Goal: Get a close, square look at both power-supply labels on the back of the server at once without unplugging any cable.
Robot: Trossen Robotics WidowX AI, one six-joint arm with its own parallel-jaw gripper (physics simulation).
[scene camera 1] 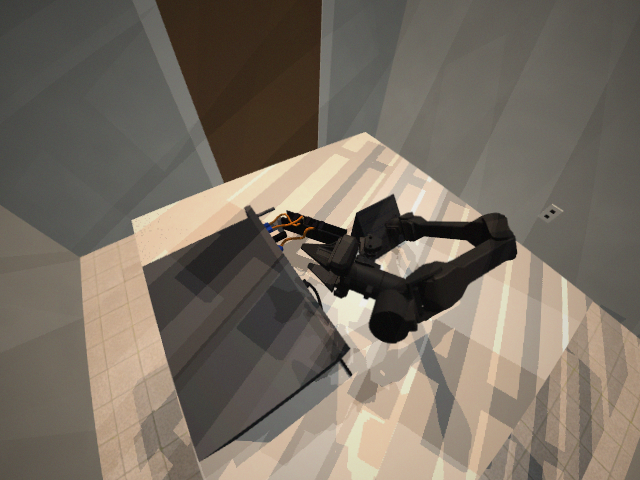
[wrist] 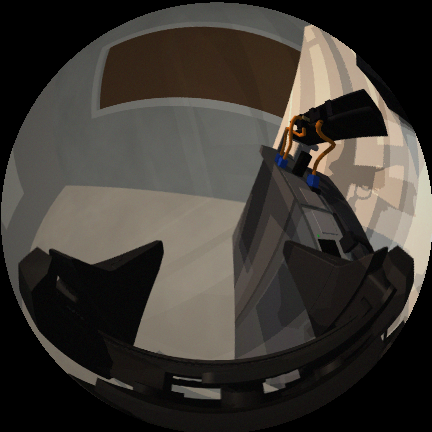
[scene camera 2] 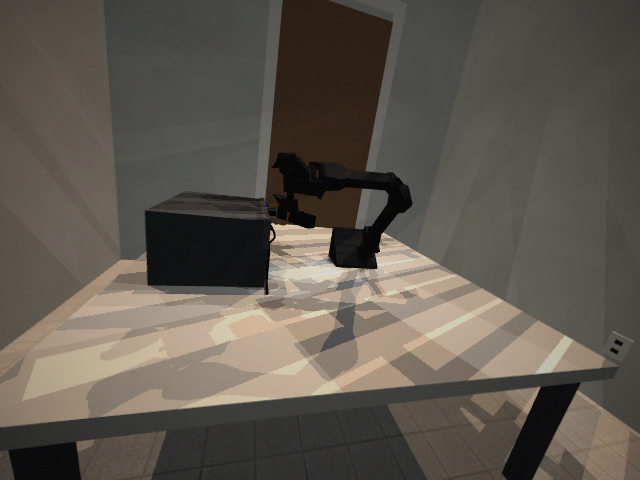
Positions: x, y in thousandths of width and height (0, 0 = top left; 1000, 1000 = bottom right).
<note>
My gripper (scene camera 1: 477, 534) is open, with nothing in its grasp. I also see a black power strip (scene camera 1: 505, 484).
My gripper also shows in the wrist view (wrist: 520, 573). The black power strip is seen too in the wrist view (wrist: 821, 265).
</note>
